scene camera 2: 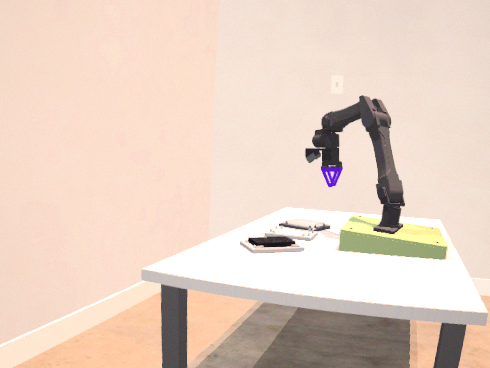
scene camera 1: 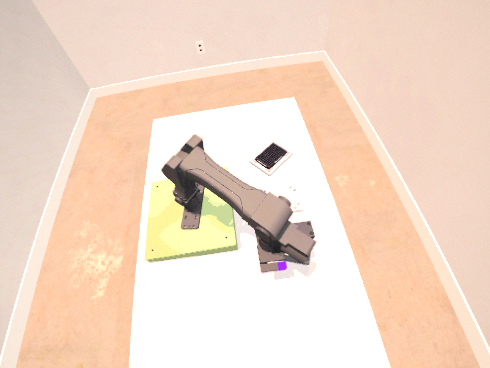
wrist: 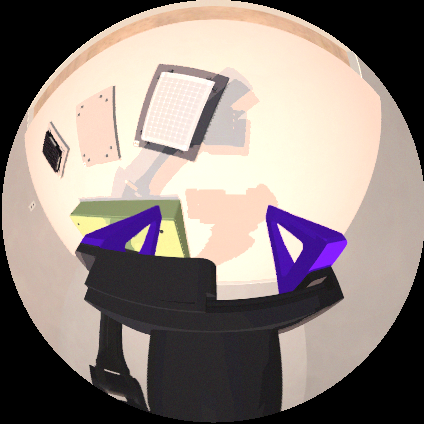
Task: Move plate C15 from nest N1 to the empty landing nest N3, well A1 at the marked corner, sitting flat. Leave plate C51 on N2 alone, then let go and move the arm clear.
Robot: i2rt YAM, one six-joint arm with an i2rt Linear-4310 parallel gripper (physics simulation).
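Observation:
A white well plate point(scene camera 2: 305, 223) point(wrist: 177, 112) lies on a dark nest point(scene camera 1: 306, 228) point(wrist: 209, 117); the arm largely covers it in scene camera 1. A black plate point(scene camera 1: 271, 155) point(scene camera 2: 271, 241) point(wrist: 52, 150) lies on a white nest point(scene camera 2: 277, 249) point(wrist: 64, 145). Between them is a pale empty nest point(scene camera 2: 292, 233) point(wrist: 97, 127) with small corner pegs. I cannot read any plate or nest labels or see the A1 mark. My gripper point(scene camera 2: 331, 185) point(wrist: 213, 210) is open and empty, high above the table. In the wrist view the white plate lies ahead and left of the fingers.
A yellow-green block point(scene camera 1: 170, 235) point(scene camera 2: 370, 245) point(wrist: 172, 240) bears the arm's base and stands beside the nests on the white table point(scene camera 1: 215, 310) point(scene camera 2: 310, 285). The arm's forearm point(scene camera 1: 225, 185) reaches over the table. Its shadows fall near the dark nest in the wrist view.

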